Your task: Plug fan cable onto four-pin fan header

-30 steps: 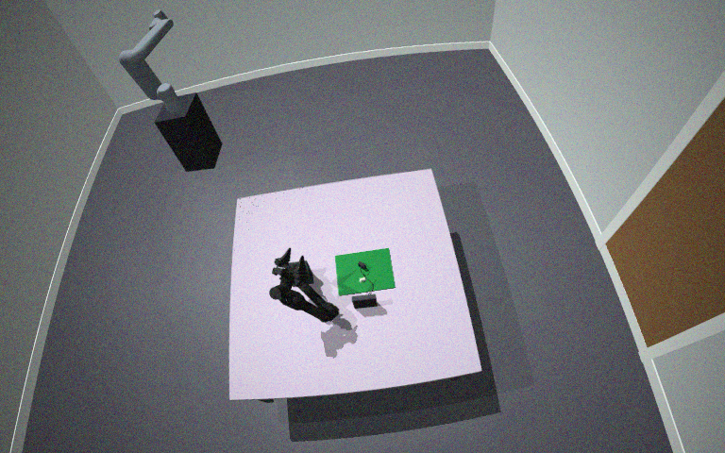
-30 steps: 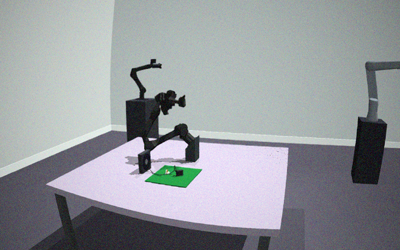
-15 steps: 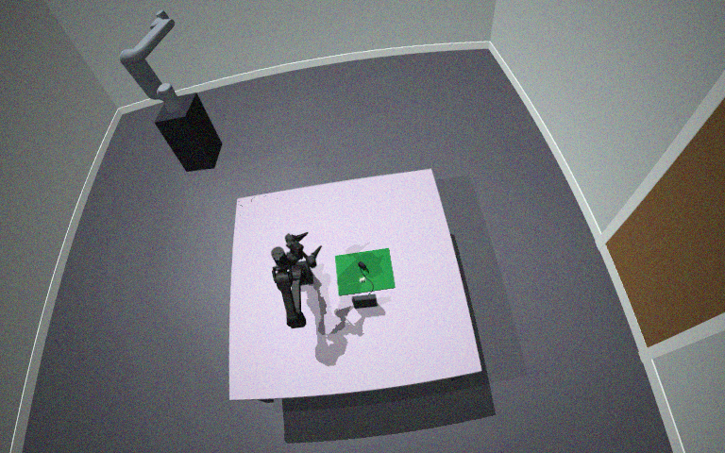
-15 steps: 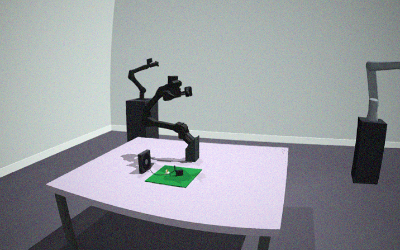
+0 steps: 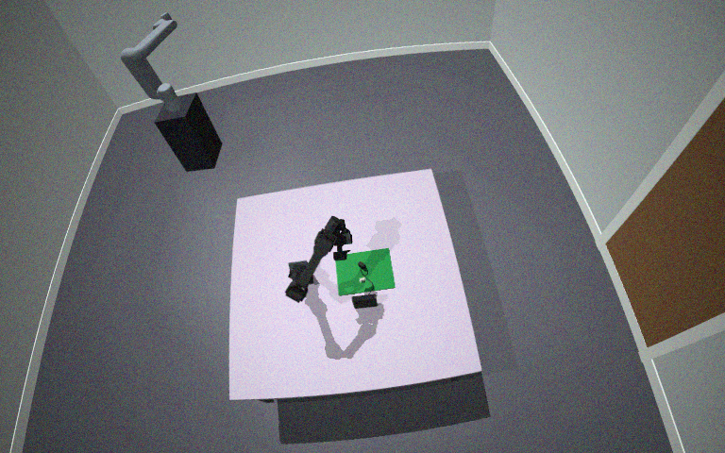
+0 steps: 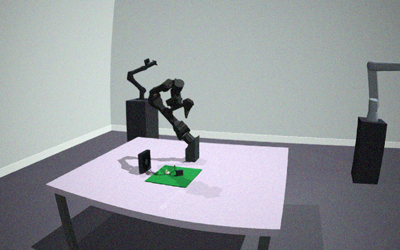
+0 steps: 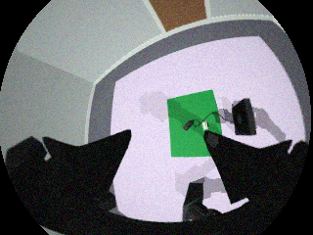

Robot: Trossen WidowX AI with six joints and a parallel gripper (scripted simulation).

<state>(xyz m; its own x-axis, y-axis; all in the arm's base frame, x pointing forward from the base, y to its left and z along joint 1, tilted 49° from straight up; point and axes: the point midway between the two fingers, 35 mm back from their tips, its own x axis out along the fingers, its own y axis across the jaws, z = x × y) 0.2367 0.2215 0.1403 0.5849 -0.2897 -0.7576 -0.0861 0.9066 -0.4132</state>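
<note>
My gripper tip is now 30 mm short of the dark plug, 10 mm to the right of it and 290 mm above it. From my gripper tip the other things lie so: four-pin header (40 mm ahead, 70 mm to the right, 310 mm below); green board (40 mm ahead, 20 mm to the right, 330 mm below); black fan (50 mm ahead, 210 mm to the right, 250 mm below).
</note>
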